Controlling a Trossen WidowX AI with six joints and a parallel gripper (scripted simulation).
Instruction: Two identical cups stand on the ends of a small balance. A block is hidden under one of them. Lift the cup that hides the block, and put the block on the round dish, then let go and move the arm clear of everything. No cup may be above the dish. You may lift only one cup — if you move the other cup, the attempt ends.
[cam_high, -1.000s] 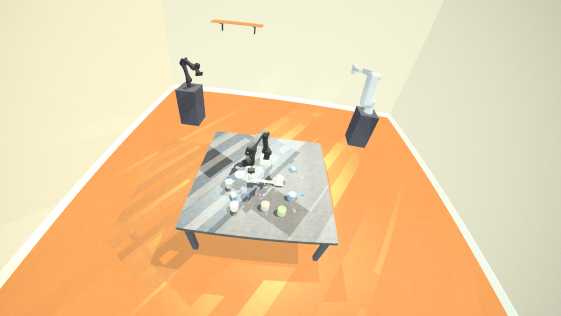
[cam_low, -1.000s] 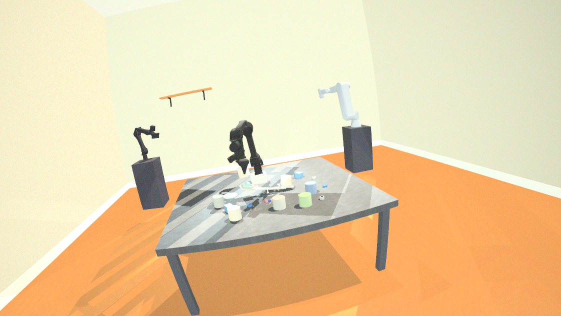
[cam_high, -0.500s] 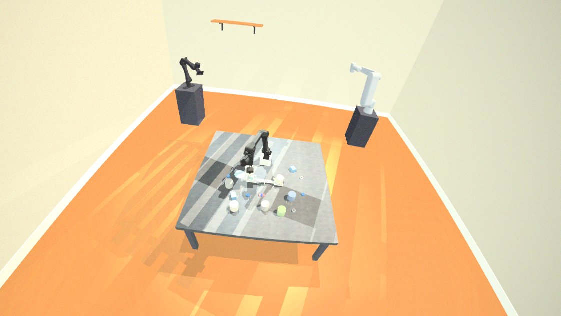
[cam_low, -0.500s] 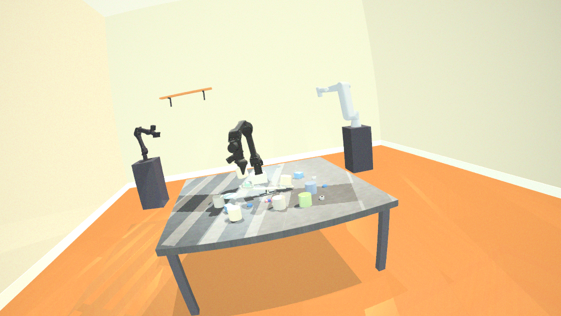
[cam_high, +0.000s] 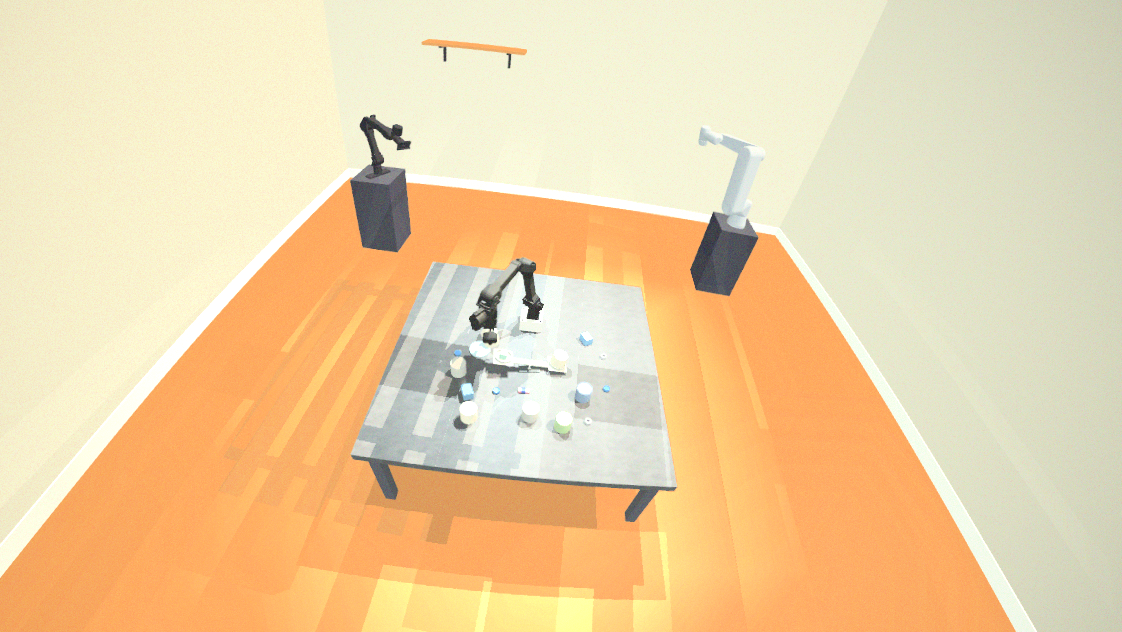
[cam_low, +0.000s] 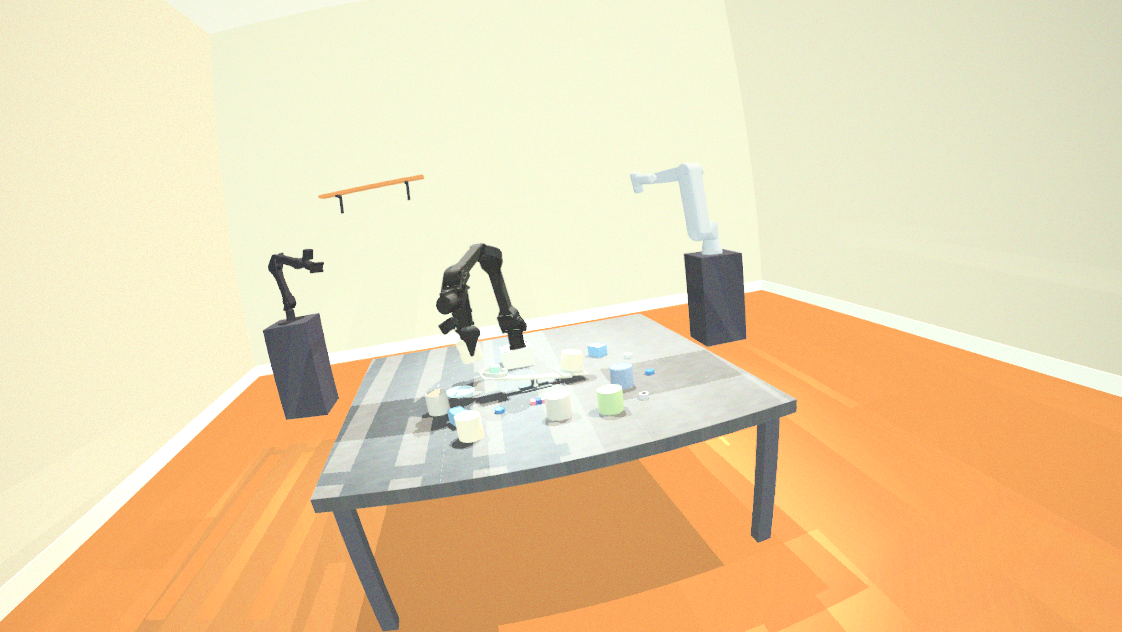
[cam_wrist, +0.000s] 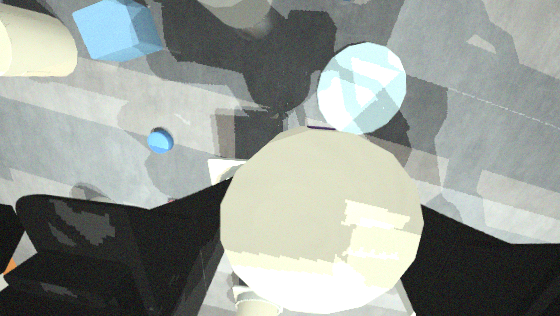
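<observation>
The pale blue round dish is 6 cm behind my gripper tip, 6 cm to the right of it and 14 cm below it. The rest, counted from my gripper tip: balance 1 cm ahead, 19 cm to the left, 12 cm below.
</observation>
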